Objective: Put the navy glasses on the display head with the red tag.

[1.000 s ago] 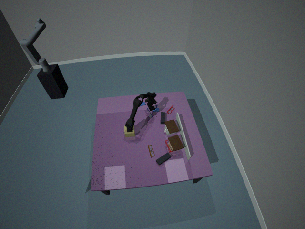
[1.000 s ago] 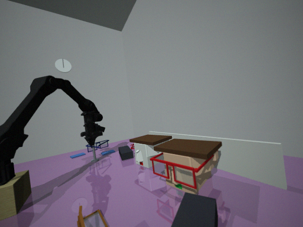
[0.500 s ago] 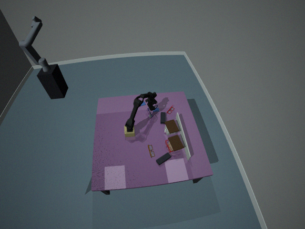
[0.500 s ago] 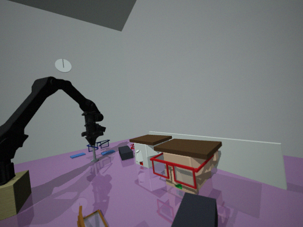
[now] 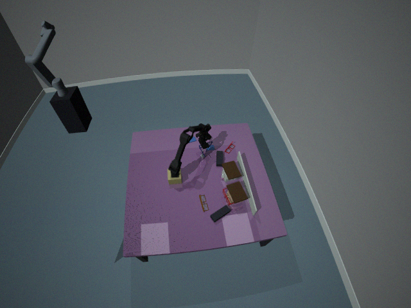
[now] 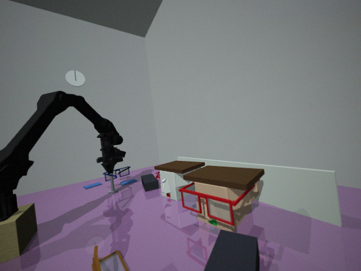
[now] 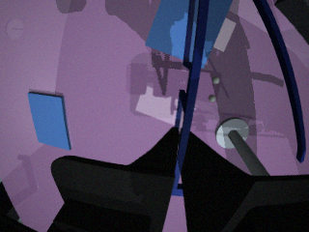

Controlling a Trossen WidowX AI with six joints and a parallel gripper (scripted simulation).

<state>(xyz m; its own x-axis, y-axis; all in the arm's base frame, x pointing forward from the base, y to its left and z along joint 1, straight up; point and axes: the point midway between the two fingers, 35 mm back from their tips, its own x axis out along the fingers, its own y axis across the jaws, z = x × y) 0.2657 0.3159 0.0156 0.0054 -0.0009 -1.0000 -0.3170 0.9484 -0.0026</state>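
My gripper tip is 80 mm to the left of the post stand and 40 mm above it. From my gripper tip the other things lie so: pale display head: 200 mm ahead, 330 mm to the right; upright panel: 350 mm ahead, 430 mm to the right, 10 mm below; tan display head: 210 mm ahead, 550 mm to the right.
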